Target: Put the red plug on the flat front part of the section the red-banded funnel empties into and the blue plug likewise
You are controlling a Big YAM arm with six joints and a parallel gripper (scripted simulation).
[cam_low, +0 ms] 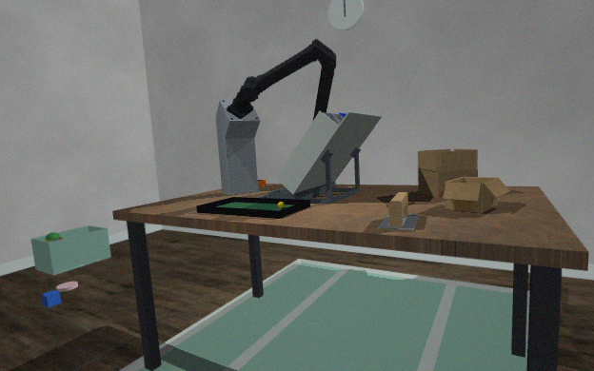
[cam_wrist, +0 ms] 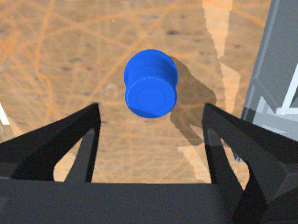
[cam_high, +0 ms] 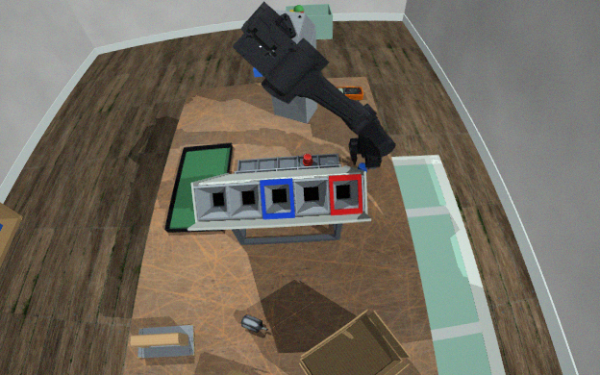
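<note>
Now: the blue plug 4 cm below my hand. From my hand the other things lie so: cover (30 cm to the right, 15 cm above, 5 cm ahead); green marble tray (57 cm to the right, 18 cm behind, 5 cm below); red plug (17 cm to the right, 11 cm behind, 3 cm below).
</note>
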